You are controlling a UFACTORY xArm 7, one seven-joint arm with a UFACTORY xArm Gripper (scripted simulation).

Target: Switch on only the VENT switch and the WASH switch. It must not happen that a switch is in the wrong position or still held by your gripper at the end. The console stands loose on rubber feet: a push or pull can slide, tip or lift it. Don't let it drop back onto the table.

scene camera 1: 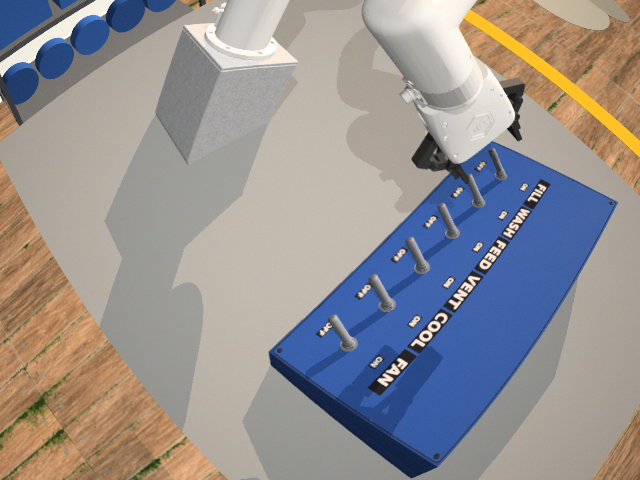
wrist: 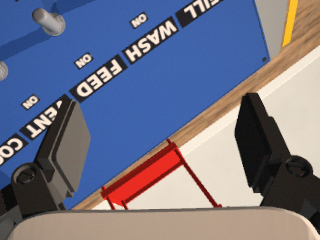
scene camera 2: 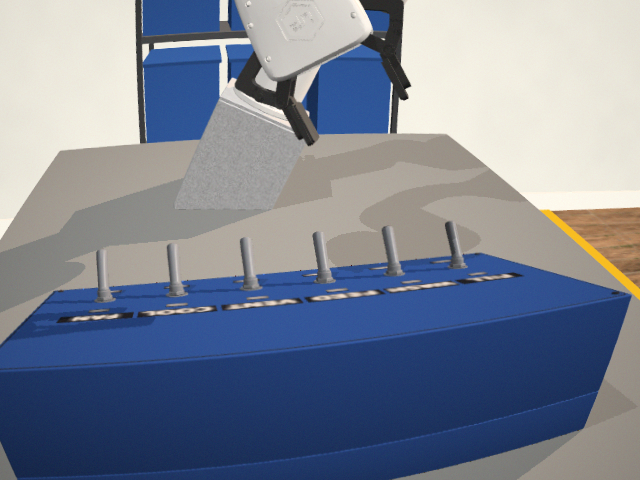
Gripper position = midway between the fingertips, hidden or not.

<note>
I see my gripper (scene camera 2: 359, 120) and a blue console (scene camera 2: 425, 364).
The blue console is seen too in scene camera 1 (scene camera 1: 416, 367) and in the wrist view (wrist: 139, 79). My gripper also shows in scene camera 1 (scene camera 1: 488, 153) and in the wrist view (wrist: 160, 115).
</note>
